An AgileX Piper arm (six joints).
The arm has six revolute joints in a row. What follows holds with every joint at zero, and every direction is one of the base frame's. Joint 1 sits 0.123 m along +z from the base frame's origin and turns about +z. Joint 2 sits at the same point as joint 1 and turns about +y. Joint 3 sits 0.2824 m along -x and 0.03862 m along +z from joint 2 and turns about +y. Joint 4 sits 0.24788 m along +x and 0.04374 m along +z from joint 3 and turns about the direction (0.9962, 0, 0.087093). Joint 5 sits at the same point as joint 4 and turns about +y. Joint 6 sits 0.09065 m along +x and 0.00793 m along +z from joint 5 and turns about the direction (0.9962, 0, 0.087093). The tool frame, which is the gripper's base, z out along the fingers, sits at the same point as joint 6; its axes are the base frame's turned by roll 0, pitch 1.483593 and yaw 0 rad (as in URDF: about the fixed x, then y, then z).
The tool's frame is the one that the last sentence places.
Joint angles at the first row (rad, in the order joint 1, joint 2, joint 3, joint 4, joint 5, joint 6):
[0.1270 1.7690 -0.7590 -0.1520 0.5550 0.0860]
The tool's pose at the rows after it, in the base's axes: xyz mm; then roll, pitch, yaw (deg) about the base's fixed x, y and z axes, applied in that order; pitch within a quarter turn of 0, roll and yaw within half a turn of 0:
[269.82, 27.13, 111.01, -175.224, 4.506, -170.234]
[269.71, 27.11, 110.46, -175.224, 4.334, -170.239]
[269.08, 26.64, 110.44, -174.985, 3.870, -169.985]
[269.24, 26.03, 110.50, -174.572, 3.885, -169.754]
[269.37, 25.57, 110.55, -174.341, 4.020, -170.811]
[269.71, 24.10, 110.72, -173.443, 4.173, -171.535]
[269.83, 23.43, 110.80, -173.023, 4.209, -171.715]
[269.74, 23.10, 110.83, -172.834, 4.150, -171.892]
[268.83, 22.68, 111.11, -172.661, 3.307, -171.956]
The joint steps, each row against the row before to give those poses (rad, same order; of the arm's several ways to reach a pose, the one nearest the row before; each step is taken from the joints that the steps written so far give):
[0.0000 0.0160 0.0000 0.0000 0.0000 0.0000]
[0.0000 0.0020 0.0000 0.0000 0.0010 0.0000]
[0.0000 0.0000 0.0000 -0.0060 0.0080 0.0000]
[0.0000 0.0000 0.0000 -0.0130 0.0000 0.0070]
[0.0000 0.0000 0.0000 -0.0100 0.0000 0.0270]
[0.0000 0.0000 0.0000 -0.0310 0.0010 0.0390]
[0.0000 0.0000 0.0000 -0.0140 0.0010 0.0150]
[0.0000 0.0000 0.0000 -0.0060 0.0020 0.0080]
[0.0000 0.0000 -0.0020 0.0000 0.0170 -0.0010]

